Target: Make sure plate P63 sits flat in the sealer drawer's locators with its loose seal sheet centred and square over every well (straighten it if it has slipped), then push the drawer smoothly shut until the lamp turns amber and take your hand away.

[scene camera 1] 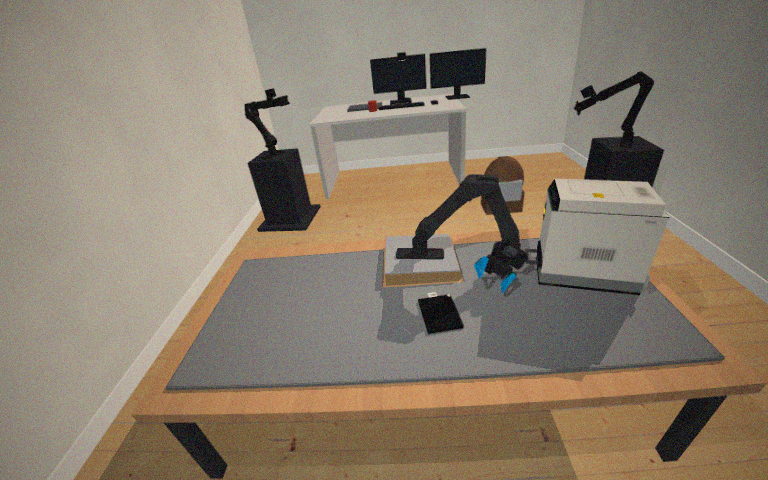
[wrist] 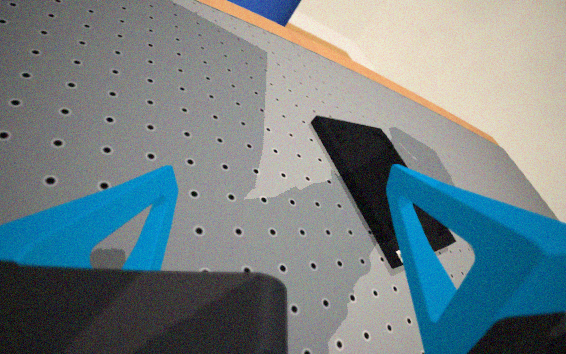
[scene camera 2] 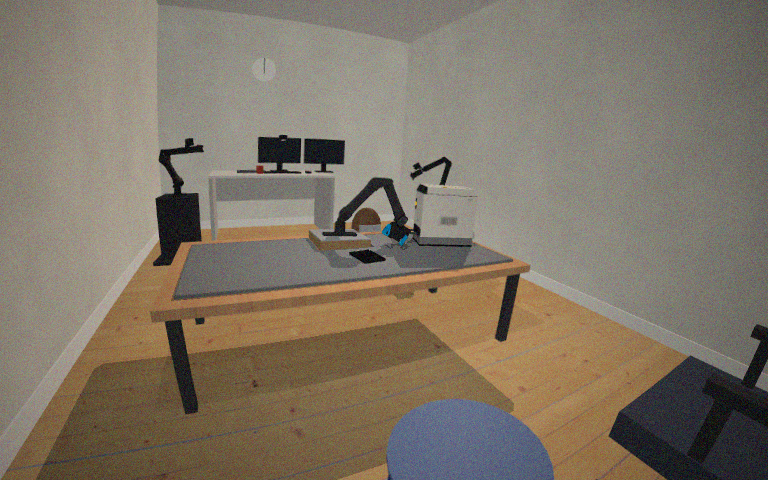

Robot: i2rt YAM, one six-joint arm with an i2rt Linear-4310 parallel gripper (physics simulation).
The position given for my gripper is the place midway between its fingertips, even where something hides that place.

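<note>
Flat black slab [wrist: 364, 161]. My gripper [scene camera 1: 491, 284] open, holding nothing; visible in the wrist view [wrist: 282, 177] too.
</note>
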